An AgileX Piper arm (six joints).
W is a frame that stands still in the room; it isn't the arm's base.
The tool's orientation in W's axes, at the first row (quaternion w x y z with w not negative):
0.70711, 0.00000, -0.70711, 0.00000
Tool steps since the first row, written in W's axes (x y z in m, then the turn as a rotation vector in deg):
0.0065, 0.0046, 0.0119, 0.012, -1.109, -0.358
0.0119, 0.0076, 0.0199, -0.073, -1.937, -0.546
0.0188, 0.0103, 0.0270, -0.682, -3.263, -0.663
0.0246, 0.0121, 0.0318, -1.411, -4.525, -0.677
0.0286, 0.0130, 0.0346, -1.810, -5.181, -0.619
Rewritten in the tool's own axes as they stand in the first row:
0.0119, 0.0046, -0.0065, -0.358, -1.109, -0.012
0.0199, 0.0076, -0.0119, -0.546, -1.937, 0.073
0.0270, 0.0103, -0.0188, -0.663, -3.263, 0.682
0.0318, 0.0121, -0.0246, -0.677, -4.525, 1.411
0.0346, 0.0130, -0.0286, -0.619, -5.181, 1.810

